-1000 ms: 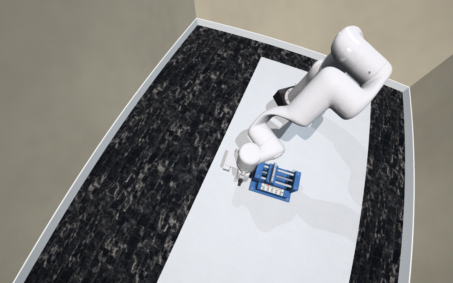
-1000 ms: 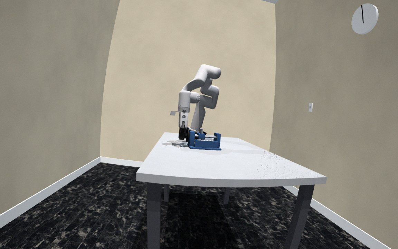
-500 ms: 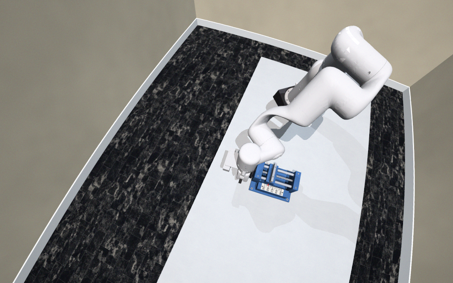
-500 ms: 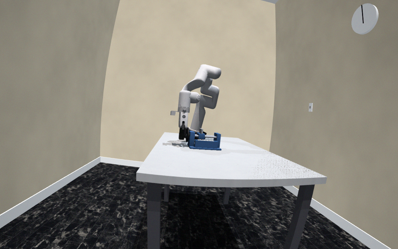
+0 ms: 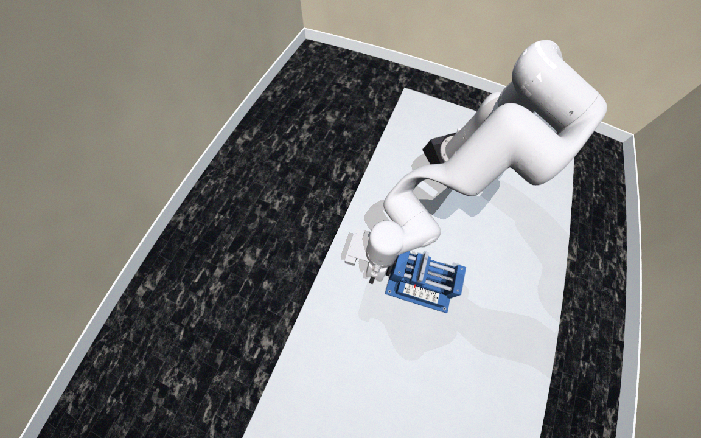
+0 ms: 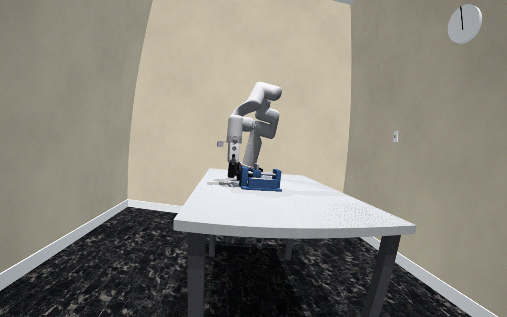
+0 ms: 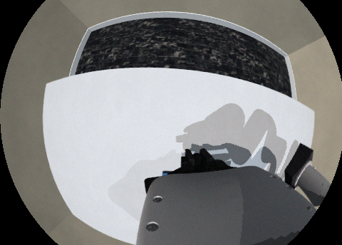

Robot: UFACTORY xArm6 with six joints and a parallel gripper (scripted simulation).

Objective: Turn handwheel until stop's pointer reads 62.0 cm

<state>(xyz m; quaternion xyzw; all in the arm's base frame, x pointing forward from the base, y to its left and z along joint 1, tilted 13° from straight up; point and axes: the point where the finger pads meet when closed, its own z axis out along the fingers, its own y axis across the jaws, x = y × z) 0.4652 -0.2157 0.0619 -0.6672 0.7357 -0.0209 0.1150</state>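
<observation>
The handwheel lies 1 cm behind my hand and 2 cm to the left of it. Also, from my hand: stop (1 cm behind, 13 cm to the left, 2 cm above).
</observation>
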